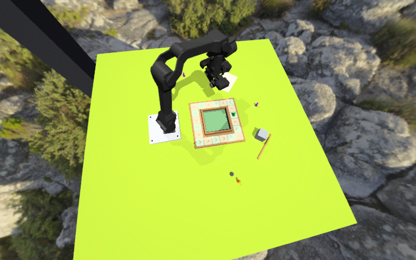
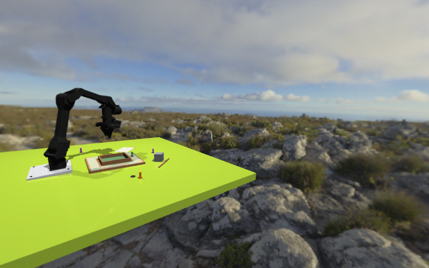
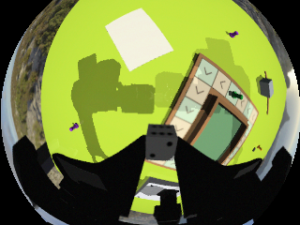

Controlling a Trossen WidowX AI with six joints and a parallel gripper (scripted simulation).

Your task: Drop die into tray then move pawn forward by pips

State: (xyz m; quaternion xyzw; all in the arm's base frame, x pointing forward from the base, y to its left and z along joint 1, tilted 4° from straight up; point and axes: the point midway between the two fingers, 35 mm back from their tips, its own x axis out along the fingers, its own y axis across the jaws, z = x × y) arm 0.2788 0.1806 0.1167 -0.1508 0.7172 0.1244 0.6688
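Right now the green pawn is 110 mm ahead of my gripper tip, 150 mm to the right of it and 100 mm below it. Also, from my gripper tip: white die (right at my gripper tip); then white sheet (130 mm ahead, 110 mm to the left, 130 mm below); then green dice tray (170 mm to the right, 120 mm below).
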